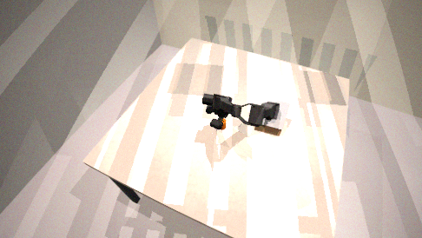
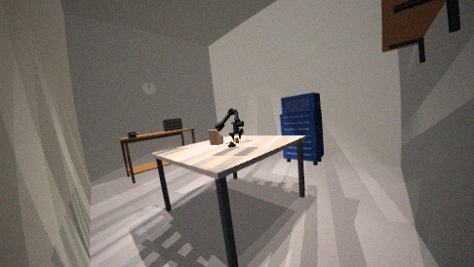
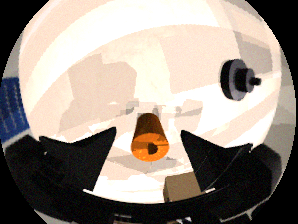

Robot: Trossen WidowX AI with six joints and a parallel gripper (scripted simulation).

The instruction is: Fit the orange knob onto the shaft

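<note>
Right now my gripper tip is right at the orange knob. Also, from my gripper tip: dark round pedestal: 7 cm ahead, 18 cm to the right.
</note>
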